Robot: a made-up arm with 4 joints.
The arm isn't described. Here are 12 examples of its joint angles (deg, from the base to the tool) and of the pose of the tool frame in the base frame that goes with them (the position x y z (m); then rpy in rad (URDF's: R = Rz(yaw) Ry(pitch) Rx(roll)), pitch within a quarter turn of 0, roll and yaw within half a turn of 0).
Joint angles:
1: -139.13 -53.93 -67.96 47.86
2: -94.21 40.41 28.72 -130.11
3: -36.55 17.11 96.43 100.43
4: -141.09 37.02 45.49 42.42
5: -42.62 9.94 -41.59 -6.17
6: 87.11 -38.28 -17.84 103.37
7: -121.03 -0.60 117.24 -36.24
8: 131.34 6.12 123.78 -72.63
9: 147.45 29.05 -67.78 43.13
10: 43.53 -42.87 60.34 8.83
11: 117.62 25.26 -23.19 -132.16
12: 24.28 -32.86 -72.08 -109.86
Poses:
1: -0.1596 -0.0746 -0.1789 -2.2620 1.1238 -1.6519
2: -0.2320 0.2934 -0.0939 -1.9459 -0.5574 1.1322
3: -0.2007 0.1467 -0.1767 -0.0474 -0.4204 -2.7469
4: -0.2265 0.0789 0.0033 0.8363 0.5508 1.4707
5: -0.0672 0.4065 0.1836 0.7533 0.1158 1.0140
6: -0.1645 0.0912 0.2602 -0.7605 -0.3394 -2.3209
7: -0.1191 -0.4388 -0.0385 -0.7148 -0.9007 2.8665
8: -0.1733 0.0485 0.6219 0.0989 0.2790 2.1617
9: 0.1478 -0.2855 0.0438 -1.0518 -0.4517 -1.1135
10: -0.0024 0.4099 -0.1307 -2.0678 0.2372 -2.6161
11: -0.1234 -0.2725 0.1588 1.6215 0.2504 -0.7818
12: -0.2198 0.3890 0.3442 -0.7631 -1.0372 0.7212
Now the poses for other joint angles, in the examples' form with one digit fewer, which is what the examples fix.
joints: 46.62 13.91 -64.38 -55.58
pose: -0.017 0.056 0.533 1.109 -0.644 0.551
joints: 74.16 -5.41 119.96 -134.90
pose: -0.160 0.483 0.376 -0.272 0.903 2.285
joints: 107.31 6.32 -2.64 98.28
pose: -0.122 -0.075 0.176 -0.977 0.184 -1.668
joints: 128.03 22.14 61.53 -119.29
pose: -0.346 -0.019 0.259 -0.606 1.303 2.707
